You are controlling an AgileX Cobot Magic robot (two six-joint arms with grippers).
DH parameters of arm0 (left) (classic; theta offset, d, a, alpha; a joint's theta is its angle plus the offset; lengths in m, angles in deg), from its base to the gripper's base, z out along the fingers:
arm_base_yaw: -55.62 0.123 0 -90
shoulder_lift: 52.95 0 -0.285 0
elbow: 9.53 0 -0.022 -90
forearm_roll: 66.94 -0.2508 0 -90
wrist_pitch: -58.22 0 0.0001 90
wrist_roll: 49.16 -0.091 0 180
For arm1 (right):
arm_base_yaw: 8.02 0.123 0 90
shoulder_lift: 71.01 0 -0.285 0
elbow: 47.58 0 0.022 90
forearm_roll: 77.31 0.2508 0 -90
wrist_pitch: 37.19 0 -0.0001 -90
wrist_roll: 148.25 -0.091 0 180
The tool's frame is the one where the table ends.
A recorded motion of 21 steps. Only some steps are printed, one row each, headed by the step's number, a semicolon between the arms.
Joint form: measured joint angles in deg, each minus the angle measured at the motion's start. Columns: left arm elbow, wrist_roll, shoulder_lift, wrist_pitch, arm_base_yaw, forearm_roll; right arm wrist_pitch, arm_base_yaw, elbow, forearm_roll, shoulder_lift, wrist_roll.
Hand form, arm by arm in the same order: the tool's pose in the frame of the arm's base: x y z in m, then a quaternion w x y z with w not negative. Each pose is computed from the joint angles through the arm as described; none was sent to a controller.
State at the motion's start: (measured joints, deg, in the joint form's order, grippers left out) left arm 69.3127 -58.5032 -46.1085 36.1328 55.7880 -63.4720; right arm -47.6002 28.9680 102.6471 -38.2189 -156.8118 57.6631
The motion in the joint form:
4: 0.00 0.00 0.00 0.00 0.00 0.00; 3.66 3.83 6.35 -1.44 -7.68 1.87
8: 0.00 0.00 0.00 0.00 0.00 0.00; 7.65 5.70 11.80 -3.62 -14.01 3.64
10: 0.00 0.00 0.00 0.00 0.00 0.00; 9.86 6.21 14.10 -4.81 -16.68 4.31
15: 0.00 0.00 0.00 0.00 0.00 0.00; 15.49 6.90 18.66 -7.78 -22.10 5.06
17: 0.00 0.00 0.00 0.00 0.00 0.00; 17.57 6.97 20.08 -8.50 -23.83 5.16
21: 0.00 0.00 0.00 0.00 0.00 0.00; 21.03 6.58 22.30 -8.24 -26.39 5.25
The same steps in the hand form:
4: 0.0521 -0.0019 0.1700 0.58923 0.04869 0.80616 0.02321; 0.2436 0.2191 0.2651 0.42302 -0.25163 0.83837 0.23426
8: 0.0521 -0.0019 0.1700 0.58923 0.04869 0.80616 0.02321; 0.2624 0.2456 0.2608 0.45050 -0.28002 0.81960 0.21657
10: 0.0521 -0.0019 0.1700 0.58923 0.04869 0.80616 0.02321; 0.2715 0.2557 0.2587 0.46675 -0.28934 0.80975 0.20672
15: 0.0521 -0.0019 0.1700 0.58923 0.04869 0.80616 0.02321; 0.2913 0.2744 0.2538 0.50734 -0.30136 0.78592 0.18472
17: 0.0521 -0.0019 0.1700 0.58923 0.04869 0.80616 0.02321; 0.2981 0.2795 0.2520 0.52151 -0.30062 0.77835 0.17841
21: 0.0521 -0.0019 0.1700 0.58923 0.04869 0.80616 0.02321; 0.3111 0.2842 0.2500 0.54412 -0.28460 0.77038 0.17160

